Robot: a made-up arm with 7 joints.
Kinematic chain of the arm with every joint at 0, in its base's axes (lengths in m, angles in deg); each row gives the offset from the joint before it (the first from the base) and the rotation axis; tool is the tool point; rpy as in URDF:
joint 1: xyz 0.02 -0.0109 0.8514 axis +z
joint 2: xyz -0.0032 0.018 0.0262 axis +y
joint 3: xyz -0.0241 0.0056 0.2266 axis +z
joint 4: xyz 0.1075 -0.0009 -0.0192 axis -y
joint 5: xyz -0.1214 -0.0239 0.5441 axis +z
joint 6: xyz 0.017 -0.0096 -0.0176 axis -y
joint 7: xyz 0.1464 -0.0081 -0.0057 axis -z
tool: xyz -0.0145 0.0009 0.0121 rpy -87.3 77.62 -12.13
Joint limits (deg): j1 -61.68..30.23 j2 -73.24..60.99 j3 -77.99..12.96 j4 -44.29..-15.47 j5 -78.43..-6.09 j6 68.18..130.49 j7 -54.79..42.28
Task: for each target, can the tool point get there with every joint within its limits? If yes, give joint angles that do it. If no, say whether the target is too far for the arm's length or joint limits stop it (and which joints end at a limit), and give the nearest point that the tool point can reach.
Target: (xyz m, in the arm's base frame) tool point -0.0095 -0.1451 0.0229
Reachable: no: joint limits stop it (at a limit: joint 1, joint 2, joint 4, joint 5, joint 6) | nearest point 0.3879 -0.7934 0.7959 | short by 1.084 m
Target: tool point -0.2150 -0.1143 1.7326
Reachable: yes | joints 21.45 -32.57 -0.36 -28.57 -24.07 111.73 -35.07
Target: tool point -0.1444 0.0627 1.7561
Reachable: yes | joints -32.64 -27.84 -2.34 -28.23 -26.33 104.73 -45.20
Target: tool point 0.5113 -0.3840 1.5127
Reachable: yes | joints -27.54 35.25 -32.81 -20.93 -24.64 106.51 31.20
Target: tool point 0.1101 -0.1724 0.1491
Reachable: no: joint limits stop it (at a limit: joint 2, joint 4, joint 5, joint 6) | nearest point 0.4415 -0.7665 0.7923 | short by 0.936 m
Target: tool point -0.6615 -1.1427 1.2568
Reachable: no: too far | nearest point -0.4379 -0.7510 1.1287 | short by 0.469 m
